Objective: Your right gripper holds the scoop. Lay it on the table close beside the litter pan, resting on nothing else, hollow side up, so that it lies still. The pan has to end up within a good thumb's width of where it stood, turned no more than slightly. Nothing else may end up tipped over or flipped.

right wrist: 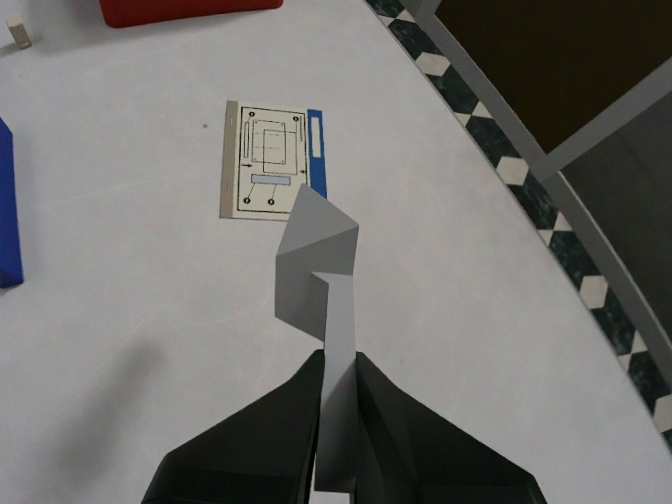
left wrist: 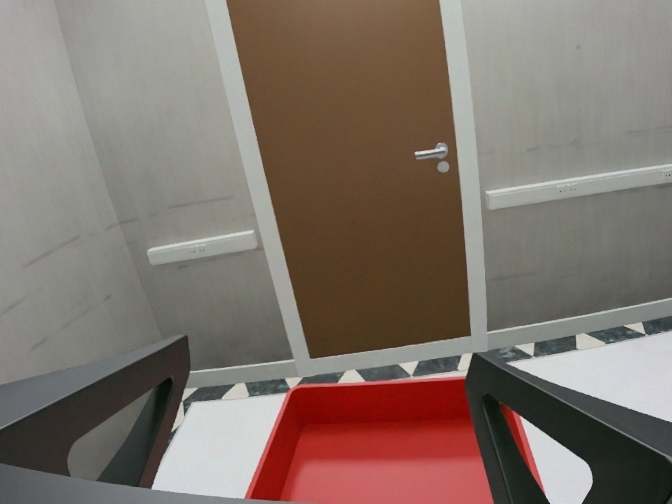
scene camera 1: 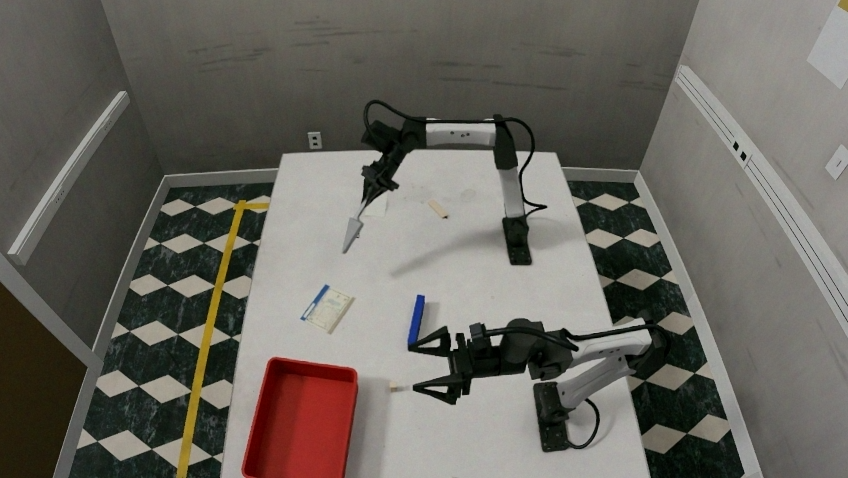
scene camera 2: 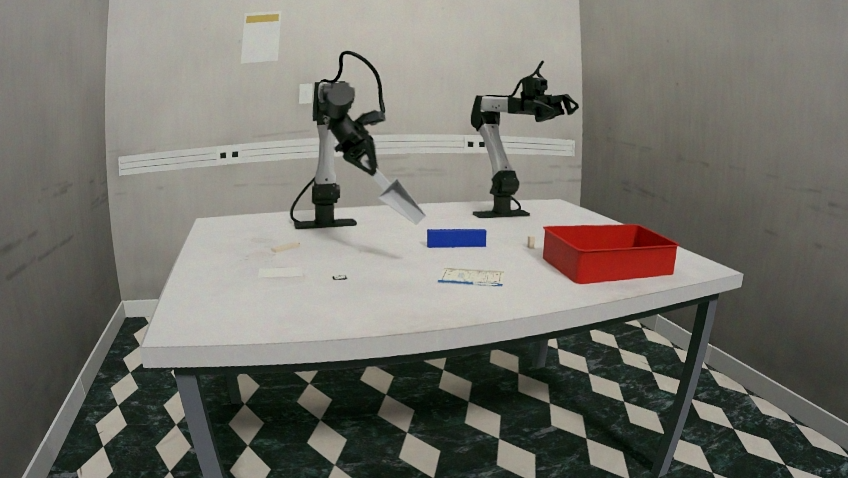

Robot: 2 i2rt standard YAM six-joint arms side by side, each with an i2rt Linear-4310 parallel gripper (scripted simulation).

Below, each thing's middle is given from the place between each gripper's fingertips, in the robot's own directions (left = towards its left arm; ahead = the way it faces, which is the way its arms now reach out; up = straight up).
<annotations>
Now: the grey scoop [right wrist: 314,264] 20 mm ahead of my right hand [scene camera 2: 376,174], 40 mm to the left of it and 40 mm below it. The rest, counted from my right hand: flat booklet [scene camera 1: 325,312] 120 mm ahead, 190 mm to the left, 230 mm below; red litter pan [scene camera 1: 301,415] 160 mm ahead, 580 mm to the left, 190 mm below.
Right now my left hand [scene camera 1: 410,367] is 36 cm above the red litter pan and 27 cm short of it. Round my left hand: grey scoop: 55 cm to the right, 21 cm below, 14 cm ahead; then flat booklet: 40 cm below, 39 cm to the right, 23 cm ahead.
</annotations>
